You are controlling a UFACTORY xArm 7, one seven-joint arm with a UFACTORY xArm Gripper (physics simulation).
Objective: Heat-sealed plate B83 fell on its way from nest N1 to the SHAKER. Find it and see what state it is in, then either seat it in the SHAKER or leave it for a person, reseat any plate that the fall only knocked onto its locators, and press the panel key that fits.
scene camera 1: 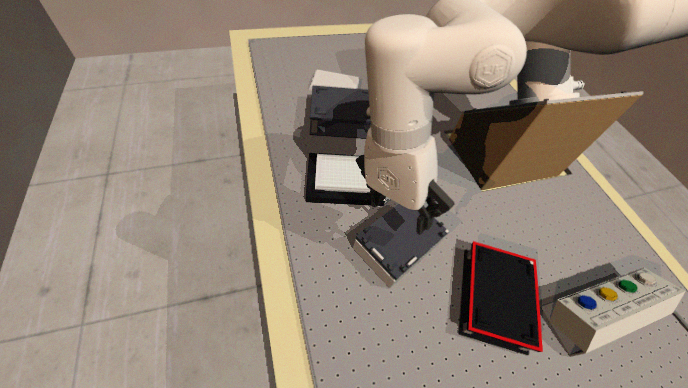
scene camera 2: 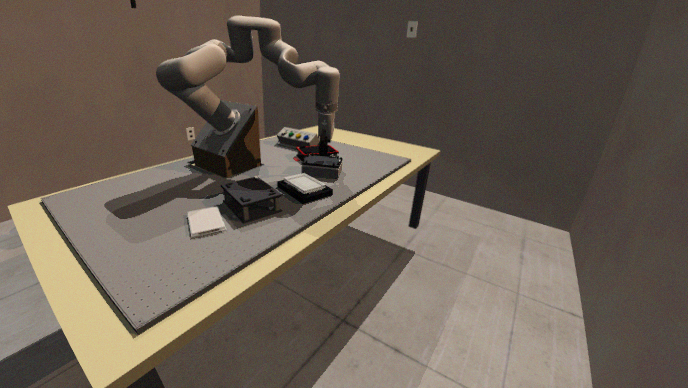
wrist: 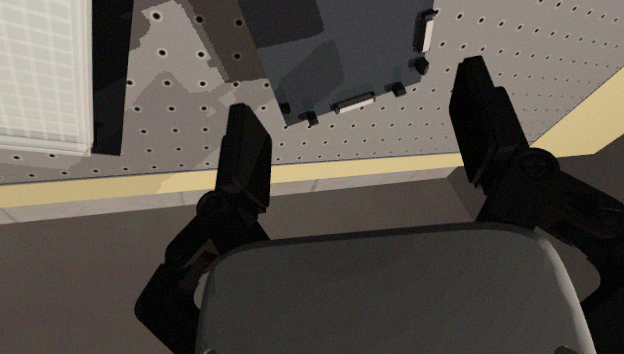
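A dark grey plate nest point(scene camera 1: 392, 240) is in the scene; the wrist view shows the dark grey plate nest point(wrist: 316, 64) as well. My gripper point(scene camera 1: 400, 214) is open and holds nothing. The wrist view also shows my gripper point(wrist: 350, 103).
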